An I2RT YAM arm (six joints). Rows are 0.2 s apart.
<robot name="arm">
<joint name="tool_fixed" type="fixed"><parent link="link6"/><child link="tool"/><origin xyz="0 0 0" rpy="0 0 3.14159"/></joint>
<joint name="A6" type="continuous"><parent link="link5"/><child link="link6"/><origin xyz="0 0.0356 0.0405" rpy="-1.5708 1.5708 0"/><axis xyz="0 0 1"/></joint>
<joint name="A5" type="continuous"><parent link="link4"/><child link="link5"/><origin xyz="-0.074 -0.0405 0.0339" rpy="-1.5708 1.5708 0"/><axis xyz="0 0 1"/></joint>
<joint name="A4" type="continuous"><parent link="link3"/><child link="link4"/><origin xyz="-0.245 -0.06 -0.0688" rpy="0 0 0"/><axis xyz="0 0 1"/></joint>
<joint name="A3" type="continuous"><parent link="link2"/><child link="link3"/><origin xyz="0 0.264 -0.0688" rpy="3.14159 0 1.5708"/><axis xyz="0 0 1"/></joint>
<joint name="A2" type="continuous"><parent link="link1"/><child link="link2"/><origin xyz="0.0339 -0.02 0.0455" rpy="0 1.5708 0"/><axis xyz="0 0 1"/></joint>
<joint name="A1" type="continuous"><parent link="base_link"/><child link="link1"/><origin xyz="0 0 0.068" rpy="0 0 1.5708"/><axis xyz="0 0 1"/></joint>
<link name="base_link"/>
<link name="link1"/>
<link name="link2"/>
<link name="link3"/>
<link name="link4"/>
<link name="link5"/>
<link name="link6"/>
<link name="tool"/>
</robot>
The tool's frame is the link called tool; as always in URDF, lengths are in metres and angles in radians. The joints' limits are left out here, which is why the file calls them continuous.
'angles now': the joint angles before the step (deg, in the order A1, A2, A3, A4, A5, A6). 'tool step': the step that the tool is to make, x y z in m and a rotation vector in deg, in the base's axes. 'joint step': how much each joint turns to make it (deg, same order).
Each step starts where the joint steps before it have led.
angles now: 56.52, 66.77, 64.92, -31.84, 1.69, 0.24
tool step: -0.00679, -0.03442, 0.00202, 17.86, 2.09, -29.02
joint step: -0.37, -9.17, -7.86, 7.71, 19.60, 24.45
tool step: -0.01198, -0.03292, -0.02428, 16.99, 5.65, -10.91
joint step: -2.10, -9.92, -10.70, 4.58, 2.60, 18.01
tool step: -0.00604, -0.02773, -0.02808, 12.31, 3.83, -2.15
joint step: -5.32, -9.14, -9.99, 4.68, -6.46, 9.69
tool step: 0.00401, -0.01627, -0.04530, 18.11, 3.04, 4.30
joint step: -8.65, -6.61, -14.87, 16.89, -15.92, 12.00
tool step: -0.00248, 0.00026, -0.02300, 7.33, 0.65, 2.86
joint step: -0.18, -1.15, -7.18, 10.29, -3.69, 5.66
